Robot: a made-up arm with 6 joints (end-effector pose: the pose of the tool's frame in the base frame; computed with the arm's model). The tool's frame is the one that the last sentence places.
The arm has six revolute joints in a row. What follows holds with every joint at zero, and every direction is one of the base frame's. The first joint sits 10 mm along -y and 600 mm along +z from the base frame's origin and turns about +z. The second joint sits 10 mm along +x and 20 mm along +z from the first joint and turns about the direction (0, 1, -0.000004). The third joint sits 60 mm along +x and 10 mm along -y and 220 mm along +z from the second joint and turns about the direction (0, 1, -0.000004). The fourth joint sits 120 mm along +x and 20 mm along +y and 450 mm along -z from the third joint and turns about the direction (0, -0.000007, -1). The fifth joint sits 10 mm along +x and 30 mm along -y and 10 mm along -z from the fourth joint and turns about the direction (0, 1, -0.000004). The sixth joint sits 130 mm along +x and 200 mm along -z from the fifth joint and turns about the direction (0, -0.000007, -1). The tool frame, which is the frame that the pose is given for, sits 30 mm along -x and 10 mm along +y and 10 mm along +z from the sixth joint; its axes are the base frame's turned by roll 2.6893, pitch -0.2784 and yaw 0.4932 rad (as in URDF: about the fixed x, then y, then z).
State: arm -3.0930 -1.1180 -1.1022 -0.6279 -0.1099 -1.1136
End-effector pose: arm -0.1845 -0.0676 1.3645 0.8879 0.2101 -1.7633
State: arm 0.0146 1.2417 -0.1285 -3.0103 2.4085 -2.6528
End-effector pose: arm 0.0168 0.0226 0.1302 1.8680 -0.3632 1.9285
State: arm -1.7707 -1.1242 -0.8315 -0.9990 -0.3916 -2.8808
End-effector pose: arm 0.1192 -0.3046 1.2474 0.2658 1.9909 -2.1298
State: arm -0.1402 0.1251 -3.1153 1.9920 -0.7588 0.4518
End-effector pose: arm 0.1254 -0.2158 1.3523 0.2424 1.2692 -0.9805
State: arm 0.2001 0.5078 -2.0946 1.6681 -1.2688 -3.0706
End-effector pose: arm 0.5668 -0.1231 0.8438 1.0864 0.7961 0.4853
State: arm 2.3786 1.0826 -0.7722 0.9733 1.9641 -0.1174
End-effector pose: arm -0.1667 -0.0788 0.2187 0.8892 1.3644 -1.5183
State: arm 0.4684 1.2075 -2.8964 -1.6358 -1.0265 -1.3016
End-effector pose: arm 0.4940 0.5133 0.8566 -1.8219 1.0796 1.0299
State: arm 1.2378 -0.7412 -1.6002 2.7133 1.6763 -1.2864
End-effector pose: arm -0.0955 0.1427 1.4008 0.4827 -0.1035 -0.5380
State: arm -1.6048 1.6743 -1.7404 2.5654 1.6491 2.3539
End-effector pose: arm 0.1095 -0.5481 -0.0460 0.9423 0.2173 0.8901
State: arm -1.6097 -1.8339 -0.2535 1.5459 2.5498 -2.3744
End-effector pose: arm 0.2210 -0.1057 0.8591 0.5518 1.9588 2.0625
